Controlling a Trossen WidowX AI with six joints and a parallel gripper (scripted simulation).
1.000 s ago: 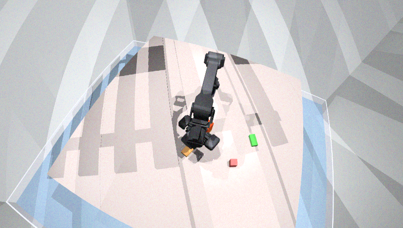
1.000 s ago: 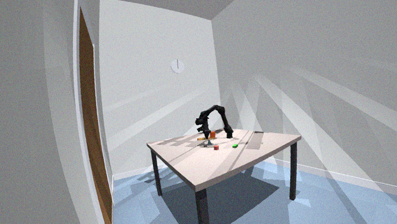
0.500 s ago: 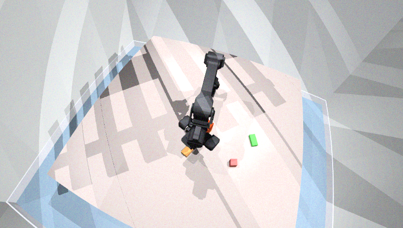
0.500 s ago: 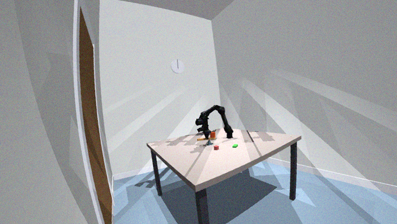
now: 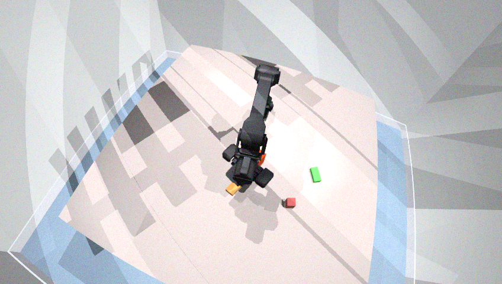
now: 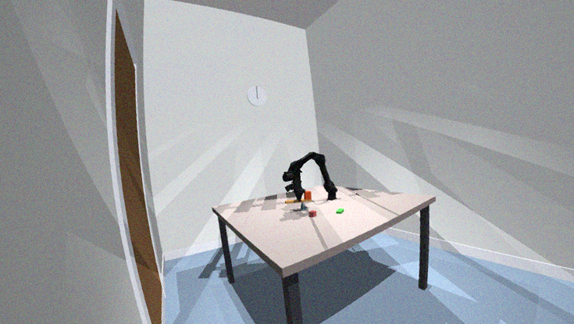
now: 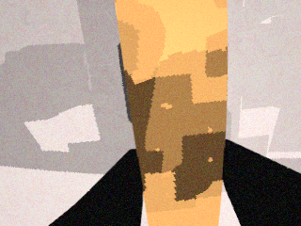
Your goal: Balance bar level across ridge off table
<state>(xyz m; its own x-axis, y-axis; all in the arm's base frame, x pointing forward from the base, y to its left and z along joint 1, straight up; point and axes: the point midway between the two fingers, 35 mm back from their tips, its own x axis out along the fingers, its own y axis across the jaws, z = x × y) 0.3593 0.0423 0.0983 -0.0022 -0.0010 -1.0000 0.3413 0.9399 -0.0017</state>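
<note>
My gripper tip is 40 mm above the teal ridge, 30 mm past it and 10 mm to the right of it. The rest, counted from my gripper tip: red cube: 200 mm to the left, 50 mm below, 30 mm ahead; then green block: 280 mm to the left, 130 mm behind, 60 mm below.
</note>
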